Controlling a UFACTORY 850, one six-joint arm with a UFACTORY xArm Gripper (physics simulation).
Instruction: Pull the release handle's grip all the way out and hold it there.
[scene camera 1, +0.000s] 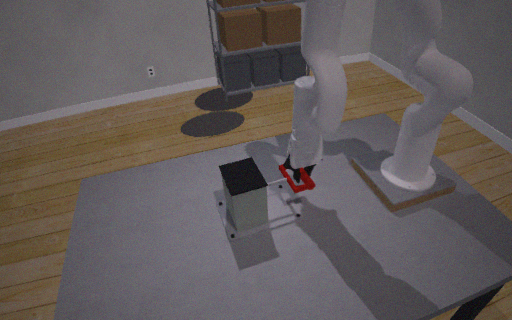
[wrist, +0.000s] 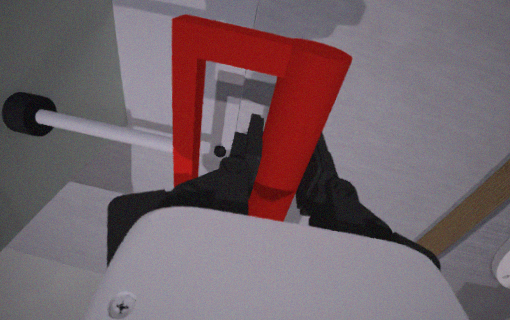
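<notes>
The release handle's red grip is a rectangular loop with a thick outer bar. My gripper is shut on that thick bar, one finger inside the loop and the other outside it. A thin pale rod runs from the loop to a black collar on the side of the grey-green box. A length of the rod shows between box and grip. The near end of the loop is hidden behind the gripper body in the wrist view.
The box has a black top and stands on a pale base plate with dark bolts on the grey table. The robot's wood-edged base board lies to the right. A shelf rack stands behind the table.
</notes>
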